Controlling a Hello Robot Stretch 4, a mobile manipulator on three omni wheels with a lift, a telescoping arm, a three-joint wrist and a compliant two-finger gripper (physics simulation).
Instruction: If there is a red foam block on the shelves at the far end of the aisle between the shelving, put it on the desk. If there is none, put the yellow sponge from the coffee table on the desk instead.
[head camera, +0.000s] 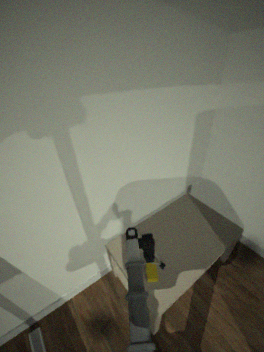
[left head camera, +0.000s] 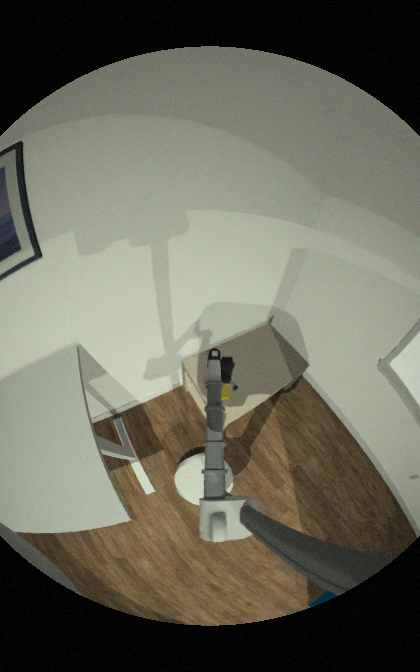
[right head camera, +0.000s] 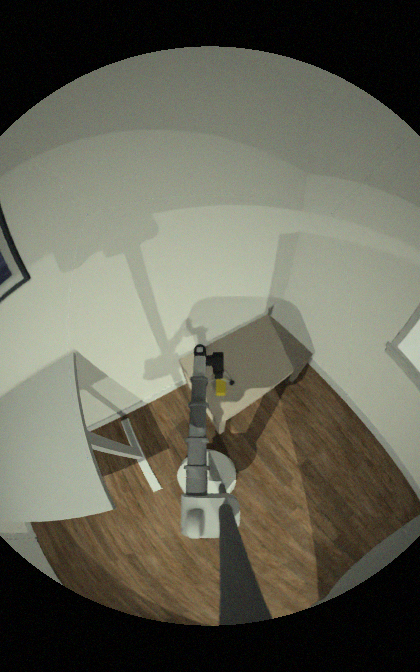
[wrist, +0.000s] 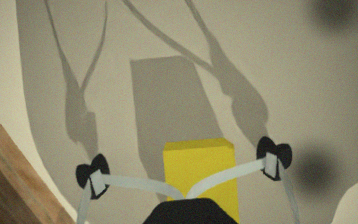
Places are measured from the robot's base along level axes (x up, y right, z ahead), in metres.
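Pixels of known places: gripper, fingertip midpoint: (head camera: 148, 268) (wrist: 184, 159).
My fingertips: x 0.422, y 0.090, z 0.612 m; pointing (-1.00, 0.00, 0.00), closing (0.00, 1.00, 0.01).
Observation:
Behind a point stands the place of what it marks.
The yellow sponge (head camera: 152, 272) @[z 0.568, x 0.467, y 0.105 m] (left head camera: 226, 392) (right head camera: 220, 387) (wrist: 200, 170) @[z 0.612, x 0.467, y 0.103 m] stands on the beige coffee table (head camera: 195, 240) @[z 0.777, x 0.422, y 0.455 m] (left head camera: 265, 355) (right head camera: 260, 350) (wrist: 300, 90) @[z 0.674, x 0.422, y 0.221 m]. My gripper (head camera: 151, 264) @[z 0.612, x 0.422, y 0.090 m] (left head camera: 226, 385) (right head camera: 220, 381) (wrist: 184, 159) @[z 0.612, x 0.422, y 0.090 m] is open above the table. In the wrist view its fingertips are spread to either side of the sponge, apart from it, and the gripper's dark body hides the sponge's lower part. A large pale table top (left head camera: 55, 450) (right head camera: 45, 445), possibly the desk, shows at the left. The shelves and a red foam block do not show.
White walls stand close behind and right of the coffee table. A round white object (left head camera: 187, 480) (right head camera: 225, 470) is on the floor beneath my arm. A white table leg (left head camera: 142, 475) (right head camera: 150, 472) is at the left. A framed picture (left head camera: 31, 215) hangs at the far left.

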